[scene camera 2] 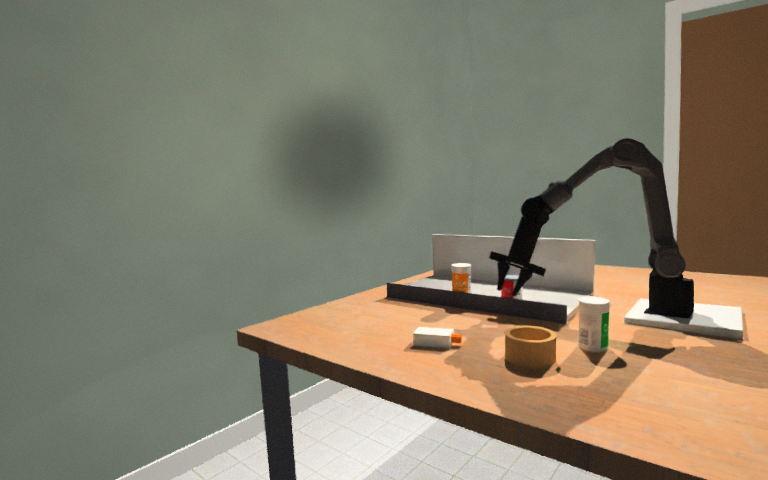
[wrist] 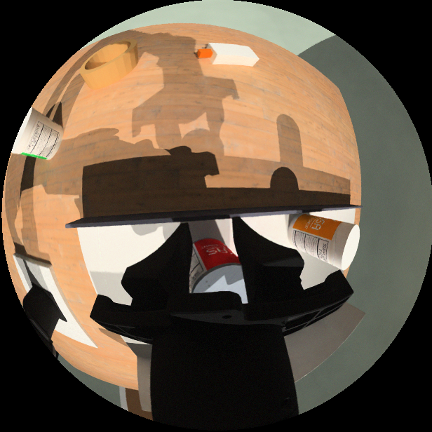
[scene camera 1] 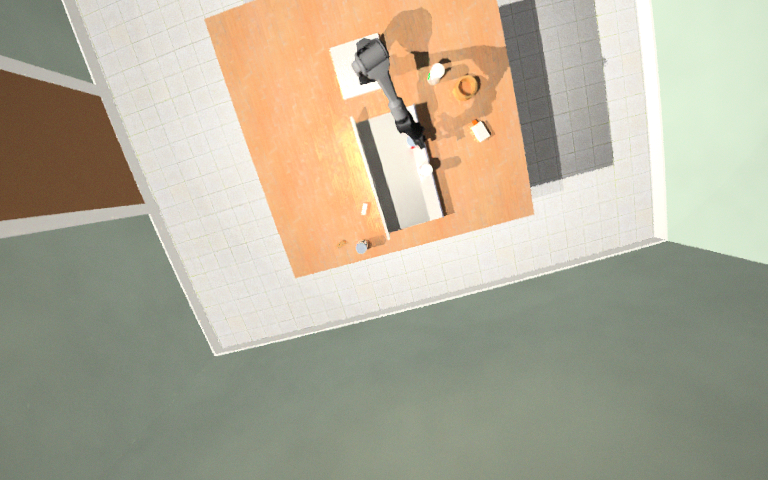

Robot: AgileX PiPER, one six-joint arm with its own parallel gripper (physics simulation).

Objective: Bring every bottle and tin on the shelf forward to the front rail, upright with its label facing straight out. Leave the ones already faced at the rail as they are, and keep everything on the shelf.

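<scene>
A tin with a red label and a grey-blue lid (scene camera 1: 411,142) (scene camera 2: 507,288) (wrist: 217,251) stands on the shelf (scene camera 1: 404,192) (scene camera 2: 560,260) (wrist: 107,250), slightly behind the front rail (scene camera 1: 434,195) (scene camera 2: 475,302) (wrist: 150,219). Its red panel faces the rail side; its base is partly hidden. My gripper (scene camera 2: 508,291) (wrist: 210,229) is shut on this tin, with one finger on each side. An upright white-capped bottle with an orange label (scene camera 1: 425,169) (scene camera 2: 461,278) (wrist: 325,240) stands close to the rail, beside the right finger in the wrist view, its orange panel facing out.
On the table outside the rail are a white bottle with green (scene camera 1: 436,73) (scene camera 2: 592,325) (wrist: 40,135), a wooden ring (scene camera 2: 530,353) (wrist: 107,77) and a white box with an orange end (scene camera 1: 480,131) (scene camera 2: 433,337) (wrist: 232,54). A white block (scene camera 1: 365,208) and grey-blue cylinder (scene camera 1: 361,246) lie beyond the shelf's back panel.
</scene>
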